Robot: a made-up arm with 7 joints.
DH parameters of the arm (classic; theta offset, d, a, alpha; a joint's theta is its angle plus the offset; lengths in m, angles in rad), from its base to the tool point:
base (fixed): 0 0.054 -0.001 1.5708
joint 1: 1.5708 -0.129 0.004 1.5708
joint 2: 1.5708 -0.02 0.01 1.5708
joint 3: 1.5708 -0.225 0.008 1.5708
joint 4: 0 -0.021 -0.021 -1.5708
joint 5: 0 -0.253 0.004 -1.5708
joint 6: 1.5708 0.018 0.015 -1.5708
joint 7: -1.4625 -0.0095 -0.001 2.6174
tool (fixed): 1.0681 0.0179 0 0
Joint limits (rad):
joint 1: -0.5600..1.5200
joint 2: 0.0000..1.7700
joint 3: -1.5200..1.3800
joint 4: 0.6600..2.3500
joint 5: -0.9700..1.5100
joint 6: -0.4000..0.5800
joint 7: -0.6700..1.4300
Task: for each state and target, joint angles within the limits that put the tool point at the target. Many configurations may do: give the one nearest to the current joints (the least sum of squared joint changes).
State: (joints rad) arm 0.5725 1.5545 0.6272 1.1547 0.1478 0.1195 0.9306
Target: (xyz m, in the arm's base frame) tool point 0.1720 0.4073 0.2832
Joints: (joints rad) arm 0.0998 1.7700 0.4440 1.2323 0.1495 0.2542 0.9790
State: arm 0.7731 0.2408 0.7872 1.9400 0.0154 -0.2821 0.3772
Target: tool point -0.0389 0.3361 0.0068
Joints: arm -0.1186 0.0752 1.3800 2.2335 0.3436 -0.3472 0.5037
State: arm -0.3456 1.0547 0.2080 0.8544 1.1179 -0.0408 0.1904
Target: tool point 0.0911 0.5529 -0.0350
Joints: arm -0.4048 1.1458 0.4962 0.8821 1.0975 -0.1457 0.1830
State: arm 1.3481 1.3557 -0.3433 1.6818 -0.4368 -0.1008 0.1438
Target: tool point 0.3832 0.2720 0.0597
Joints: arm 1.1088 0.8144 -0.7336 1.0592 -0.4679 0.0590 0.1333
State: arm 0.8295 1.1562 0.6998 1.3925 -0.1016 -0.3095 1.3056
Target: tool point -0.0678 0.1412 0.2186
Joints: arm 0.8688 1.7276 0.7769 2.3322 -0.1747 -0.2779 1.3319
